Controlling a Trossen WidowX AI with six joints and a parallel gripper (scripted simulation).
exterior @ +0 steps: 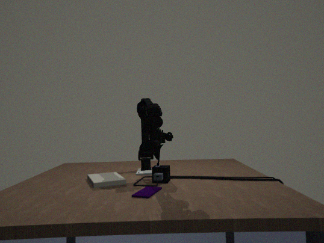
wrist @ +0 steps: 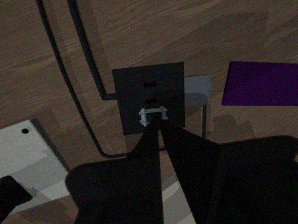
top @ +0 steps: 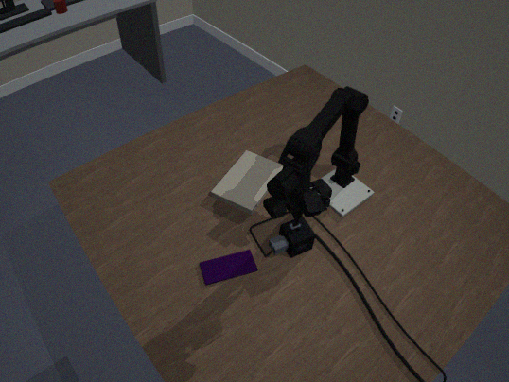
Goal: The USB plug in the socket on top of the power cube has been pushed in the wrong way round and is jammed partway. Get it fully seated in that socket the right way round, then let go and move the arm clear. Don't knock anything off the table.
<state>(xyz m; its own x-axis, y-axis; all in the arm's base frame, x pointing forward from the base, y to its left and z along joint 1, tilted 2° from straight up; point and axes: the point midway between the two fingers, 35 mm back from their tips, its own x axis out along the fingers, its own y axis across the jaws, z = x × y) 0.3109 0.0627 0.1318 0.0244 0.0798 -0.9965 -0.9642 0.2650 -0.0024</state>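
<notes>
My gripper tip is 20 mm above the silver USB plug. From my gripper tip the other things lie so: purple flat card 210 mm ahead, 60 mm to the right, 110 mm below; then pale flat box 50 mm behind, 270 mm to the right, 100 mm below; then silver socket 40 mm below.
</notes>
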